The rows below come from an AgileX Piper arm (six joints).
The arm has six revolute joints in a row. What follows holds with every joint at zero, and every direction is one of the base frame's. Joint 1 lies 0.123 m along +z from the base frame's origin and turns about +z. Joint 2 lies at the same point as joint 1 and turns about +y. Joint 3 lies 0.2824 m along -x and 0.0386 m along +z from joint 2 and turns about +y. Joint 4 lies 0.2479 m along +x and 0.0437 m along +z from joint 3 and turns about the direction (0.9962, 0, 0.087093). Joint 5 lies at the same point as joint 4 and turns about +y. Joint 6 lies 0.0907 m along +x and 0.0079 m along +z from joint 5 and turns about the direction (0.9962, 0, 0.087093). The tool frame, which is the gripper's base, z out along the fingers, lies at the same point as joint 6; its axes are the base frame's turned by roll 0, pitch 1.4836 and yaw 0 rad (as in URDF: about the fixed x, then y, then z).
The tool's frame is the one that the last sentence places.
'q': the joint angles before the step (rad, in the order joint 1, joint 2, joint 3, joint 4, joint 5, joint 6). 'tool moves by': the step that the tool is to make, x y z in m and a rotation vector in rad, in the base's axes. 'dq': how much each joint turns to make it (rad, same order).
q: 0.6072, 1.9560, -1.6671, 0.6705, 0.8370, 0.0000
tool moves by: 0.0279, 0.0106, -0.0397, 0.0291, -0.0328, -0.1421
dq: 0.0001, 0.1050, -0.0003, 0.0275, -0.2010, 0.0180
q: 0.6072, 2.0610, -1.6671, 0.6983, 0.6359, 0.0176
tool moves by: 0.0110, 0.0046, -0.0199, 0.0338, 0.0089, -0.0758
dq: -0.0001, 0.0512, 0.0014, 0.0517, -0.0887, 0.0050
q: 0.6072, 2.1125, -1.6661, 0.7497, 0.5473, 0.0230
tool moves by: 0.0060, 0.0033, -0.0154, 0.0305, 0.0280, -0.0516
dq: 0.0000, 0.0380, 0.0010, 0.0574, -0.0468, -0.0002
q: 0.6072, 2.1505, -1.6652, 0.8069, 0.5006, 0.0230
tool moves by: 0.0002, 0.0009, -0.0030, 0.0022, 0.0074, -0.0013
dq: 0.0008, 0.0068, 0.0000, 0.0095, -0.0011, -0.0036
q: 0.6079, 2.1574, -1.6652, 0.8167, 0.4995, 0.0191
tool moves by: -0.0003, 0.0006, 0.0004, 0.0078, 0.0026, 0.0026
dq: 0.0001, 0.0002, -0.0003, 0.0159, 0.0025, -0.0110
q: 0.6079, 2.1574, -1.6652, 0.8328, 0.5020, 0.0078
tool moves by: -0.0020, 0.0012, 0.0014, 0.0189, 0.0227, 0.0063
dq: 0.0002, -0.0021, 0.0000, 0.0302, 0.0192, -0.0074
